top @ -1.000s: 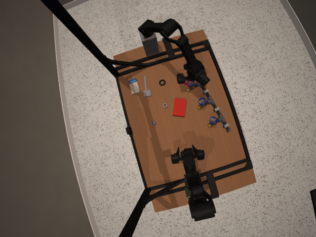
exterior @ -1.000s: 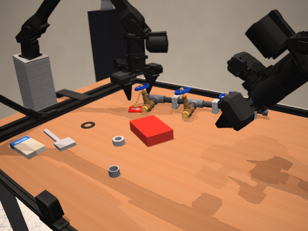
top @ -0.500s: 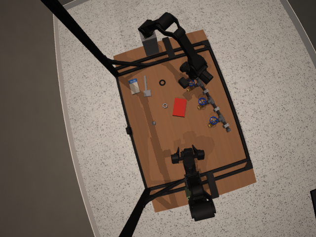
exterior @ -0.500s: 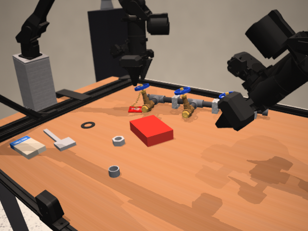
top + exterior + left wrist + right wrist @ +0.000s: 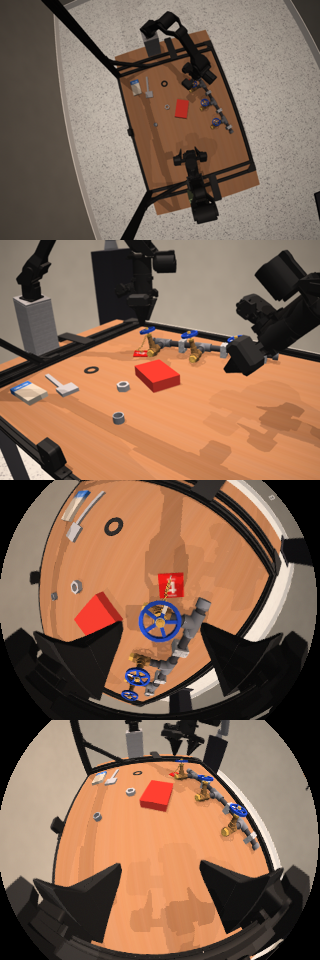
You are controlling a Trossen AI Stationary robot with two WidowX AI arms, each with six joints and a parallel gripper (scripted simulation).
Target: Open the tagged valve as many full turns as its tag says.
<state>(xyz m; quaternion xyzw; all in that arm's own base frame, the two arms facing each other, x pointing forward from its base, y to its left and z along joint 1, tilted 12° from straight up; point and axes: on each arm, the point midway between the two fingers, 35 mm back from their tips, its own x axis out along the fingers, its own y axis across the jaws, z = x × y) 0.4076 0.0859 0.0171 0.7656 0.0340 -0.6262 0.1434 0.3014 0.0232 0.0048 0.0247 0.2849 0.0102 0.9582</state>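
The red tag lies 14 cm below my left hand, 4 cm to the left of it and 1 cm behind it. From my left hand the other things lie so: box (38 cm behind, 14 cm below, 11 cm to the left); then red block (13 cm to the right, 13 cm below, 12 cm behind); then grey t-shaped piece (30 cm behind, 14 cm below, 7 cm to the left).
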